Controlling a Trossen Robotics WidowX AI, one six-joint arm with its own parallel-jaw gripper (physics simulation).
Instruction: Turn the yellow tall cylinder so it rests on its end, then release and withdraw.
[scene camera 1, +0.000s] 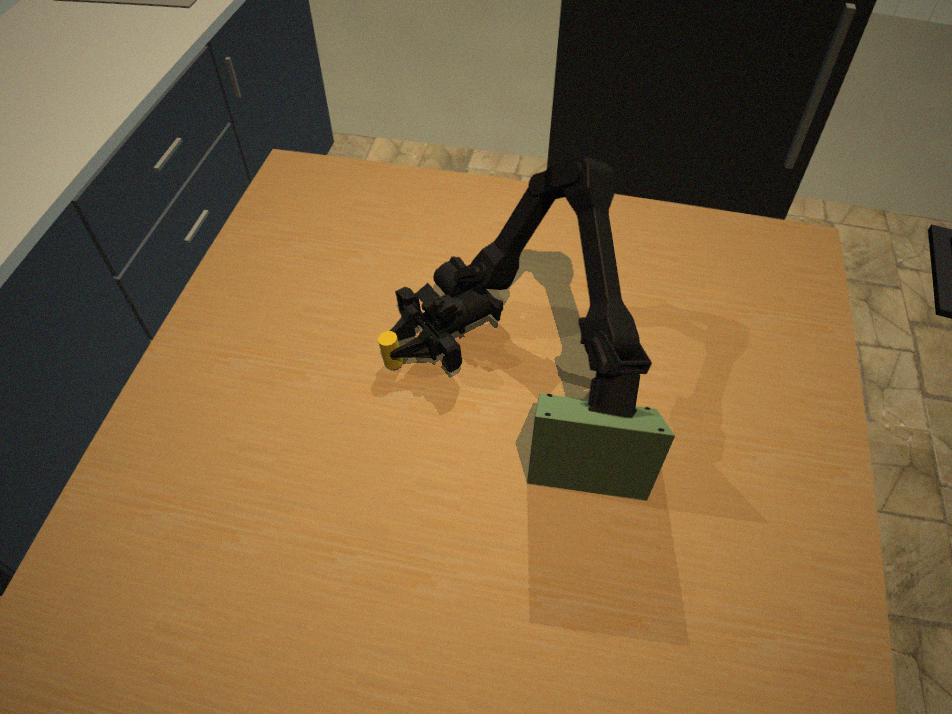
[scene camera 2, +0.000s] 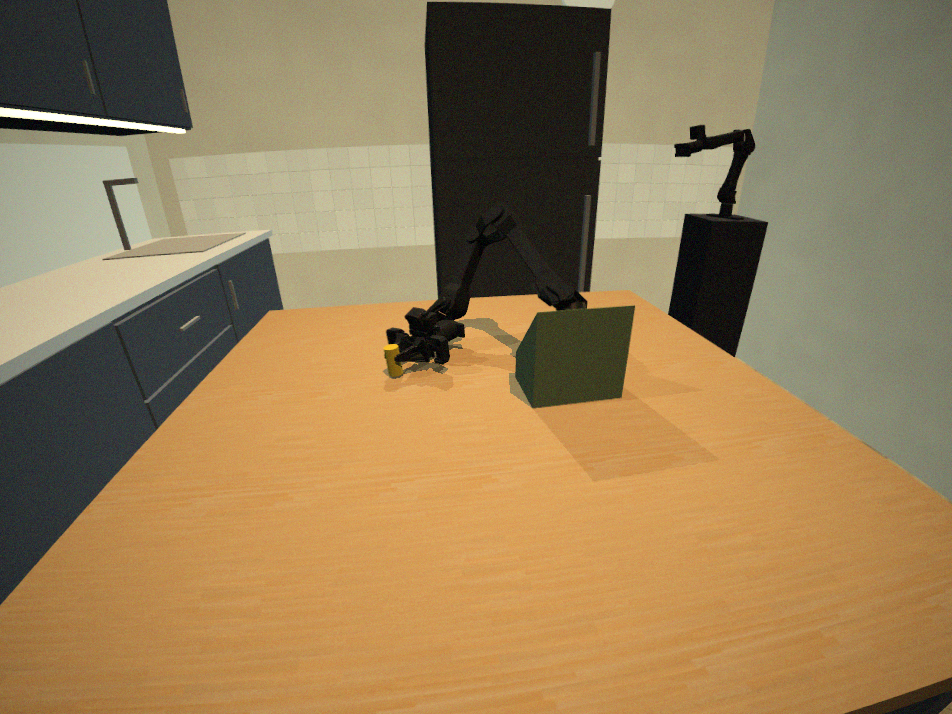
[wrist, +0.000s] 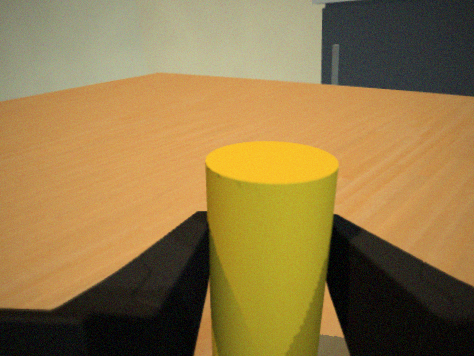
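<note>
The yellow tall cylinder (scene camera 1: 389, 353) (scene camera 2: 393, 362) (wrist: 270, 240) is upright, its flat round end facing up, with its lower end at or very close to the table top. Its bottom is out of frame in the wrist view, so whether it touches the table is hard to tell. My gripper (scene camera 1: 393, 345) (scene camera 2: 395, 355) (wrist: 265, 226) is low over the table and shut on the cylinder, one black finger on each side of it below its top.
The wooden table (scene camera 1: 346, 537) (scene camera 2: 461, 537) (wrist: 125, 150) bears the green base block (scene camera 1: 595, 457) (scene camera 2: 580, 357) of my arm, right of the cylinder in both scene views. Blue cabinets (scene camera 1: 169, 184) (scene camera 2: 192, 330) stand along the left side. A black fridge (scene camera 1: 676, 92) (scene camera 2: 515, 153) stands behind.
</note>
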